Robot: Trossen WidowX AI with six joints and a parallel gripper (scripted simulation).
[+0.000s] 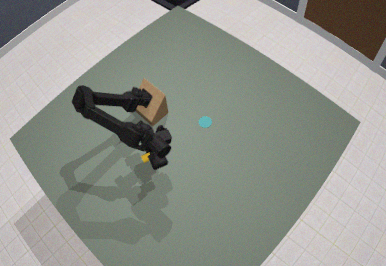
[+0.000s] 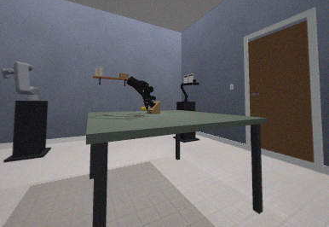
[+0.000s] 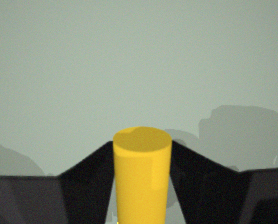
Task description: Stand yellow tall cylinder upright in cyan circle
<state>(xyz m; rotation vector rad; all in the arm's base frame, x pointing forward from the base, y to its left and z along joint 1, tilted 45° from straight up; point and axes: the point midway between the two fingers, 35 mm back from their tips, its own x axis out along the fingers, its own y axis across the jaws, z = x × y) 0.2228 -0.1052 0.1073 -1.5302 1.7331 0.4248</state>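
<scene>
Right now my hand is 28 cm to the right of the cyan circle, 9 cm above it and 2 cm short of it. Round my hand: yellow tall cylinder: 2 cm to the right, 2 cm below, 1 cm behind.
</scene>
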